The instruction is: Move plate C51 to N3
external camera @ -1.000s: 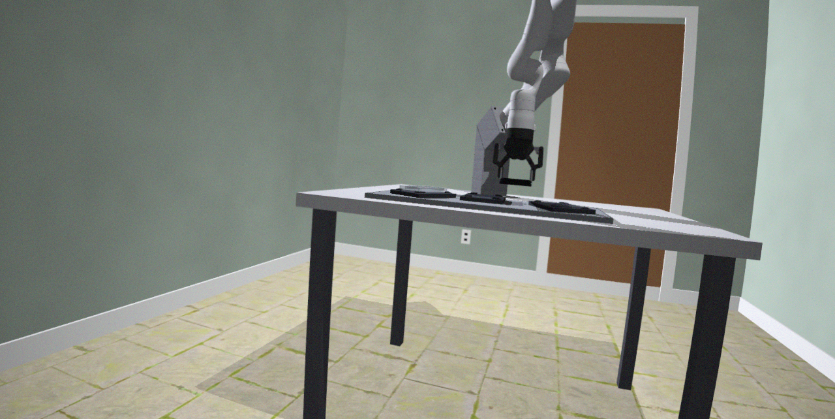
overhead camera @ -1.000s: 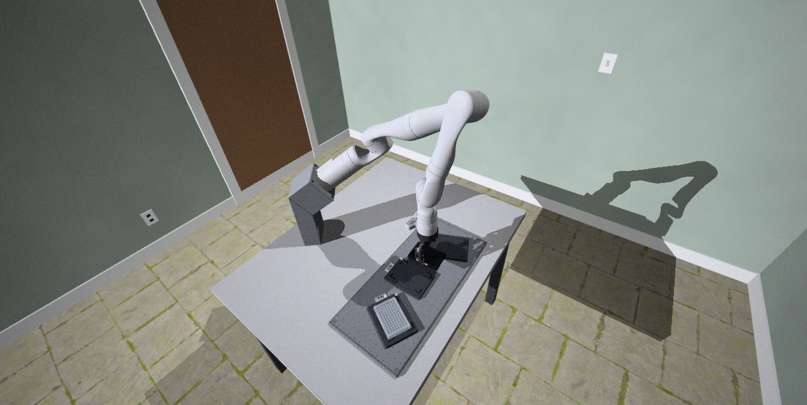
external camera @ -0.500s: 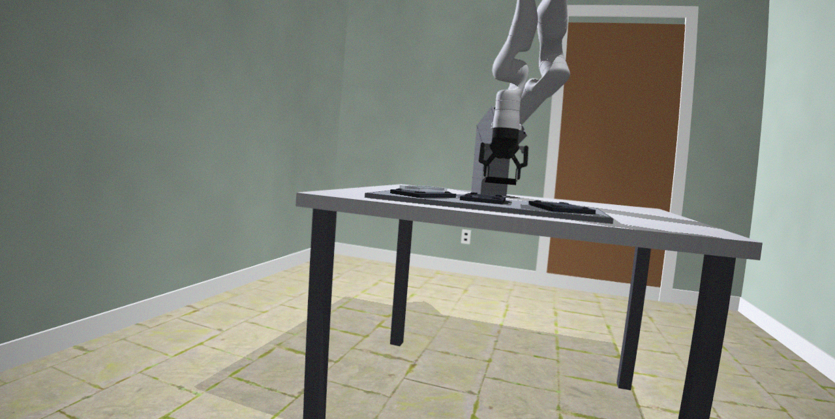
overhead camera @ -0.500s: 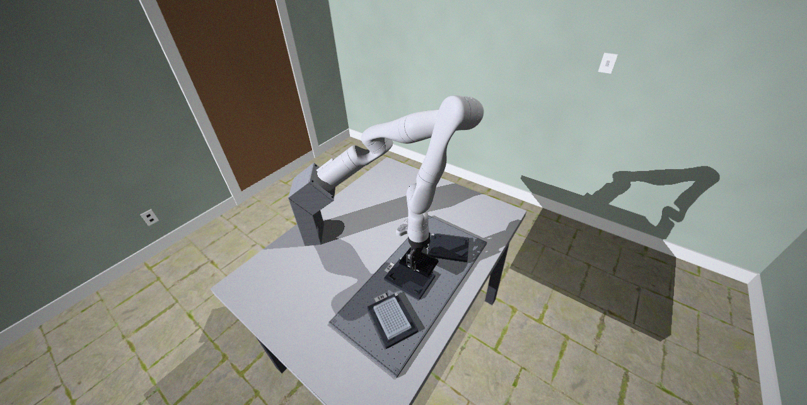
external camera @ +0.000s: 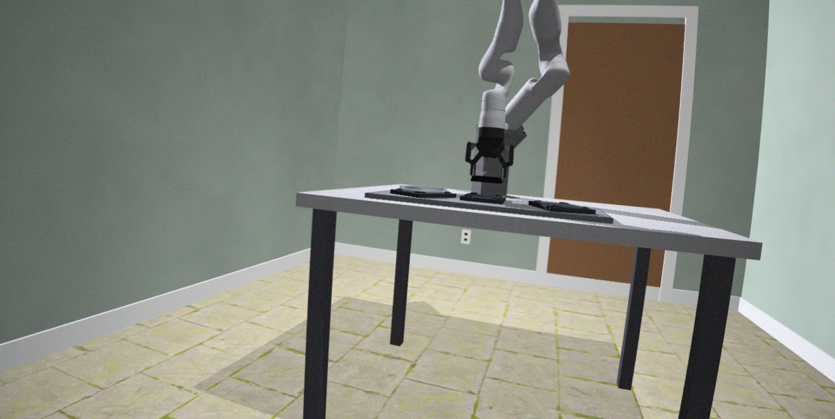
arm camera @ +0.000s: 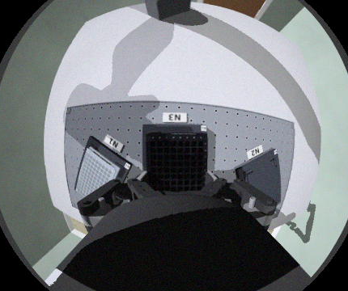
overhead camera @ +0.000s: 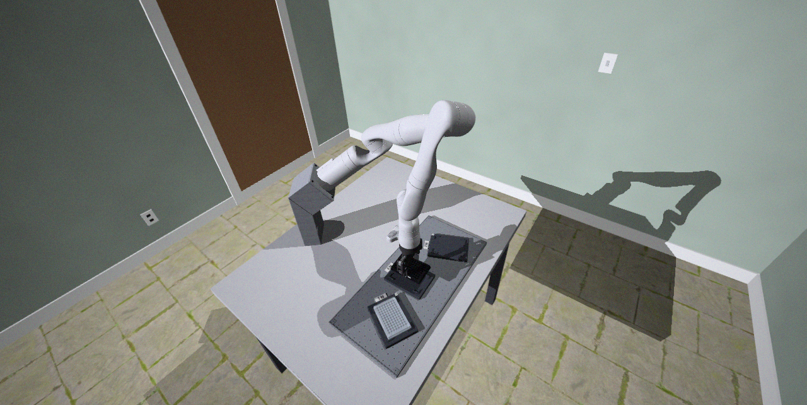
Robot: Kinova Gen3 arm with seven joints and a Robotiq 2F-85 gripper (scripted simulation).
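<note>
Now: hand 1 cm to the left of the landing nest N3 and 7 cm above it. From my hand the other things lie so: plate nest N2 (4 cm behind, 21 cm to the left, 7 cm below); then N2 tag (11 cm behind, 14 cm to the left, 7 cm below); then N3 tag (8 cm behind, 5 cm to the right, 7 cm below).
</note>
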